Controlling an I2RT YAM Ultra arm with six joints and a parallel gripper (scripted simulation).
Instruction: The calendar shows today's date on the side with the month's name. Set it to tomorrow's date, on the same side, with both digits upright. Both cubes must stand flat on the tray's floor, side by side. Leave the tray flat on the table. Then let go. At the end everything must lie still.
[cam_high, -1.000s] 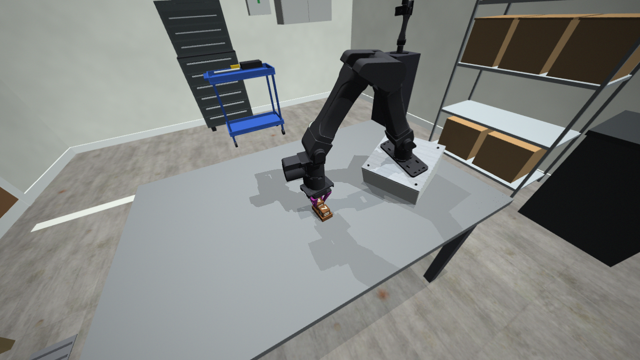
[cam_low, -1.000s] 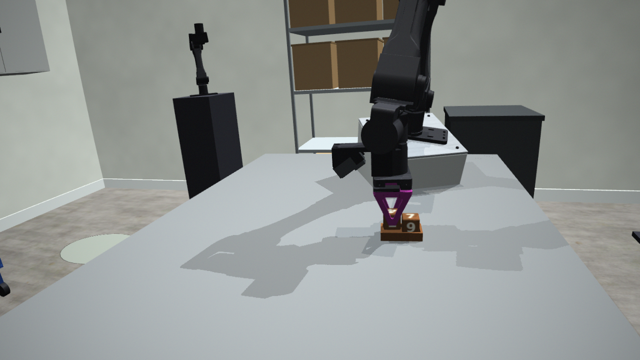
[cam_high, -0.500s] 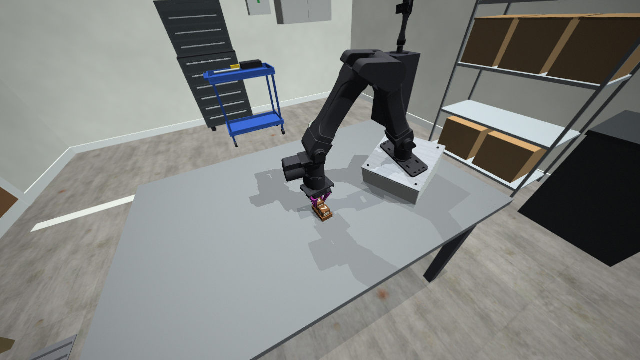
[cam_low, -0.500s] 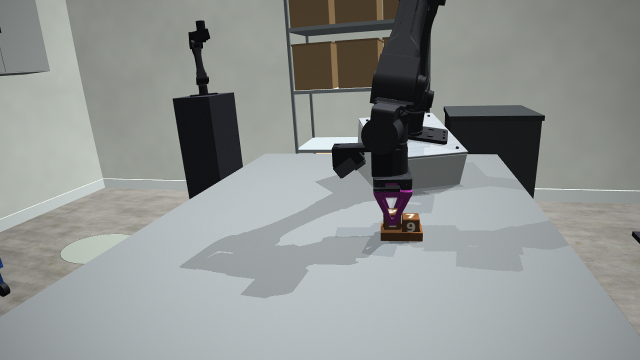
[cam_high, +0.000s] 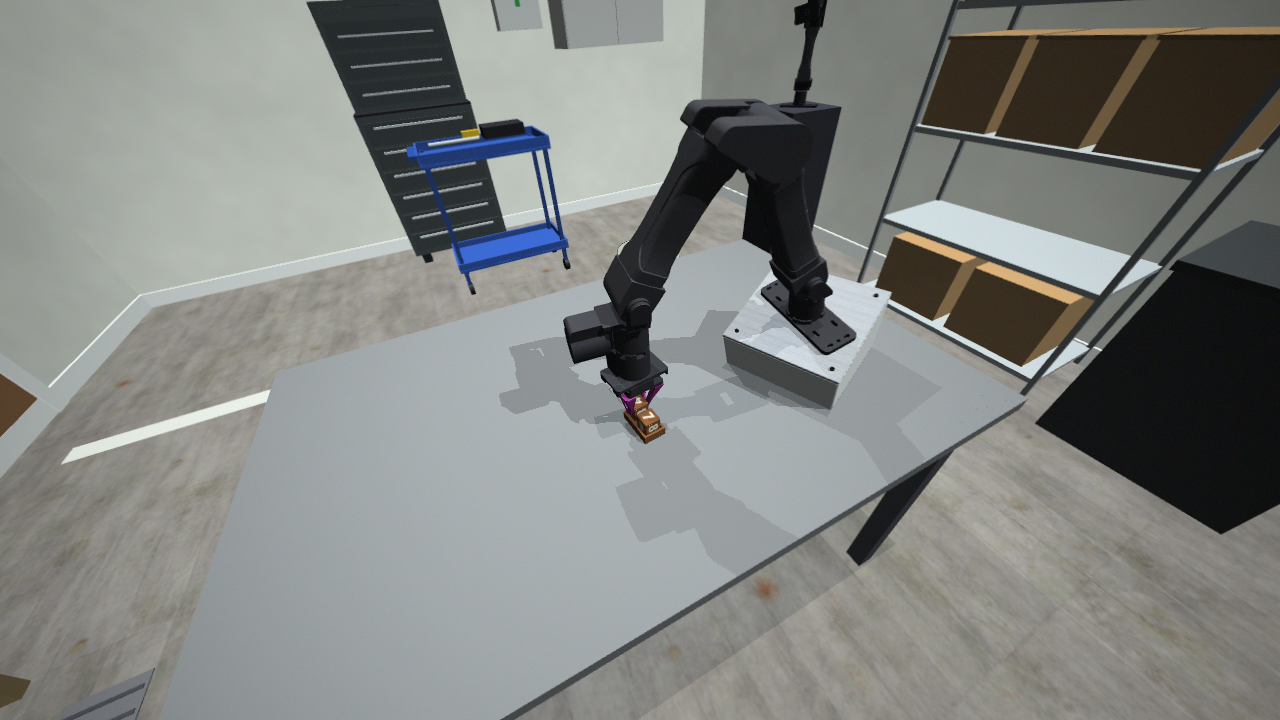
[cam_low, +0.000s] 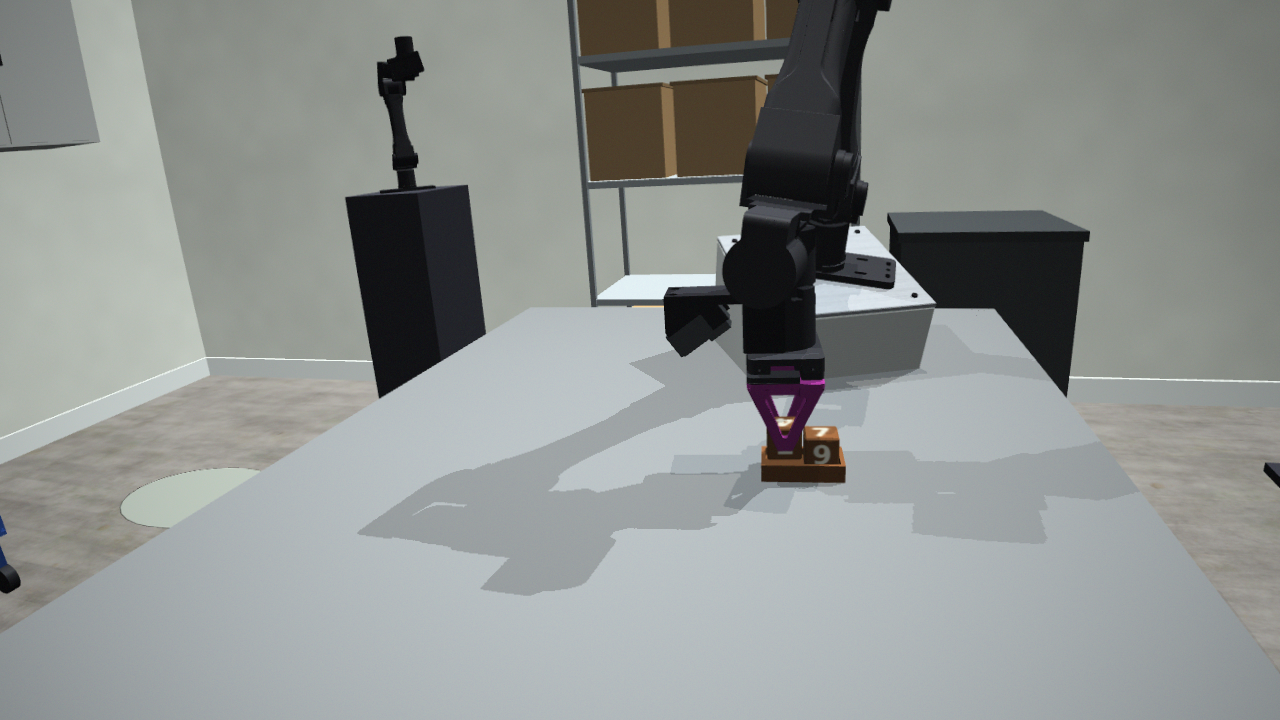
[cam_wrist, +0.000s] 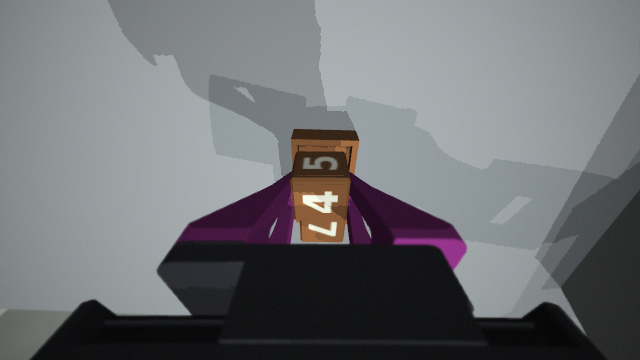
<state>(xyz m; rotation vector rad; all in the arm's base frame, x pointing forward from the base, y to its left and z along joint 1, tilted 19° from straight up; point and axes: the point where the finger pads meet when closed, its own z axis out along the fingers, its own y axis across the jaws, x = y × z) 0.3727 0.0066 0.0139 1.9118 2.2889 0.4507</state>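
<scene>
My gripper is now 1 cm past the brown wooden tray, 2 cm to the right of it and 3 cm above it.
</scene>
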